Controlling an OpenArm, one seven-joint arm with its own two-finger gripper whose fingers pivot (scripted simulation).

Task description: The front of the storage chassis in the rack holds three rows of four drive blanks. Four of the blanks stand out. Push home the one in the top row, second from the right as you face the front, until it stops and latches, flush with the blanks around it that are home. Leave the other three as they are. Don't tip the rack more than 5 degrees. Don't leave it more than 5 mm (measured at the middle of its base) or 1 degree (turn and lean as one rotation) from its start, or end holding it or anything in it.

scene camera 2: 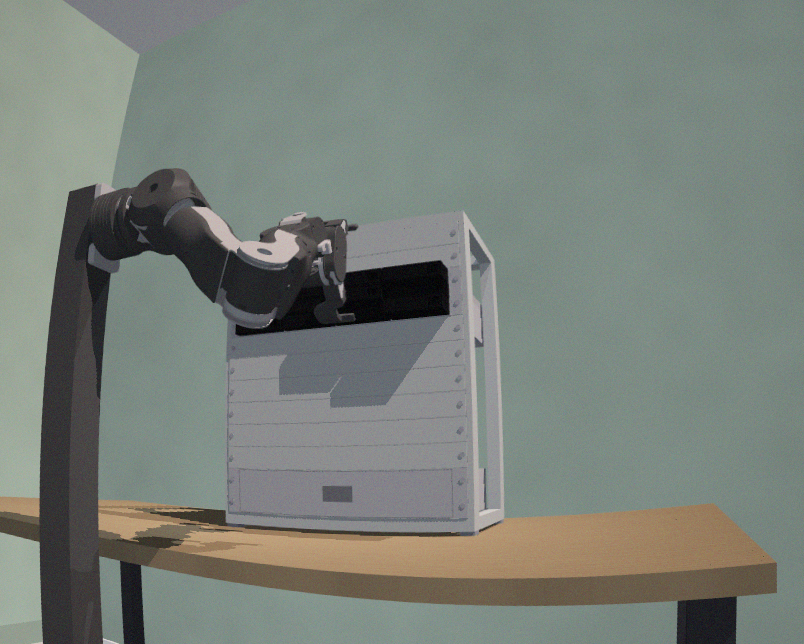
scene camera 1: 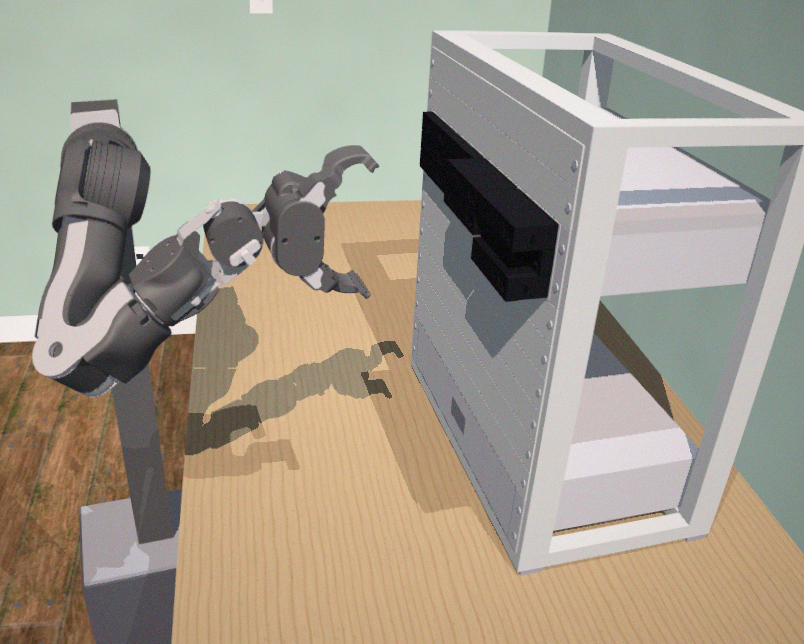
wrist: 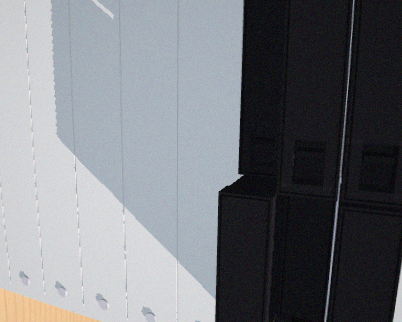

Path:
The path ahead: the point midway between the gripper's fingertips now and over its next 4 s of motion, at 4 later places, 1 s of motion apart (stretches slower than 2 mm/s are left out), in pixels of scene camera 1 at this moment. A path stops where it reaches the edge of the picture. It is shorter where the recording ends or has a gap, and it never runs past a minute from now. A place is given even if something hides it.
My gripper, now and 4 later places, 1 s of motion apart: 368,223; 358,192; 372,175; 399,174; 426,170

